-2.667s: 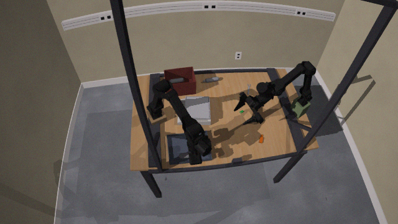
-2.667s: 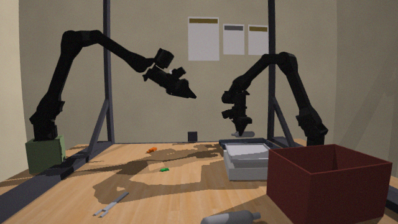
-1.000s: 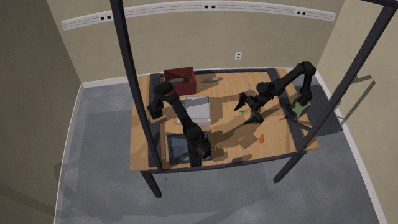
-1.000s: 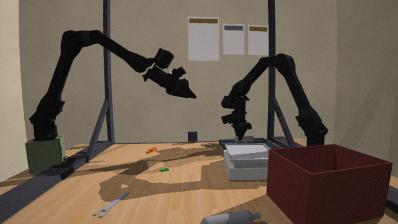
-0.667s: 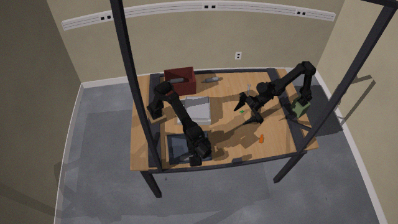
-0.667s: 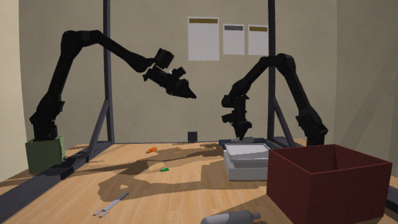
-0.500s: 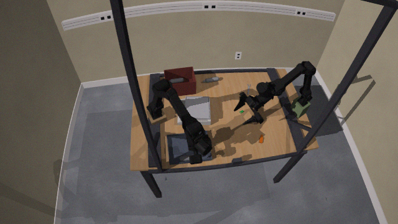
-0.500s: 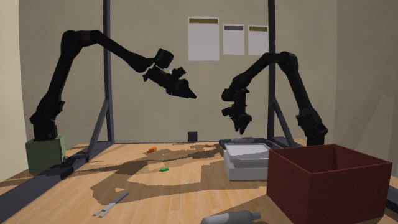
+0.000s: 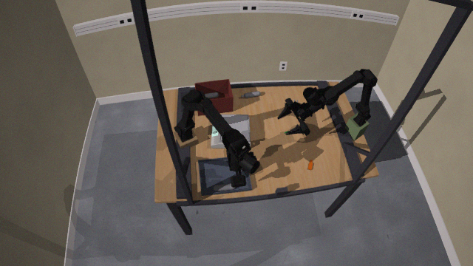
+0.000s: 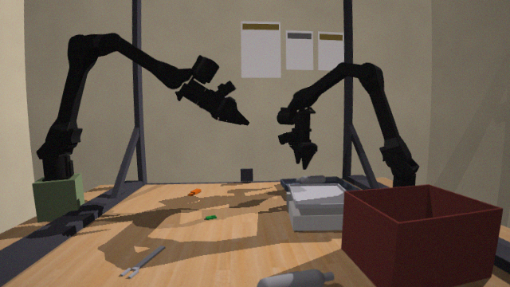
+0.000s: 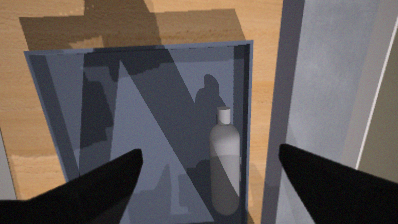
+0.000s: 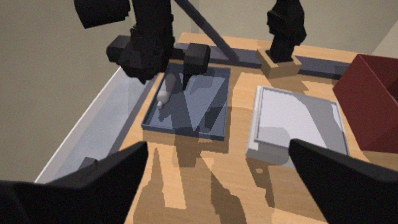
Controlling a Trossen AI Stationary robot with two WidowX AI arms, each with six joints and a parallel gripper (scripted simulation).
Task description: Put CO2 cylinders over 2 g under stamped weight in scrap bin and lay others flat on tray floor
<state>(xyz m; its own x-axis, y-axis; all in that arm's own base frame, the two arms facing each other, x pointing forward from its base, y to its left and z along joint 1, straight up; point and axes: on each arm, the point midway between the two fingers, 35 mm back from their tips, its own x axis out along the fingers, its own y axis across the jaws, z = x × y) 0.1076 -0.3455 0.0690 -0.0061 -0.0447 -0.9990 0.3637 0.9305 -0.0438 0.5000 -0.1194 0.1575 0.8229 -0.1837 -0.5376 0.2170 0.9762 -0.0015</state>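
Right now the tray is 110 mm below my left hand, 50 mm to the left of it and 50 mm ahead of it. Also, from my left hand: orange piece 400 mm to the right, 110 mm below, 80 mm ahead; green piece 300 mm to the right, 290 mm ahead, 110 mm below; red scrap bin 520 mm ahead, 90 mm to the left, 80 mm below.
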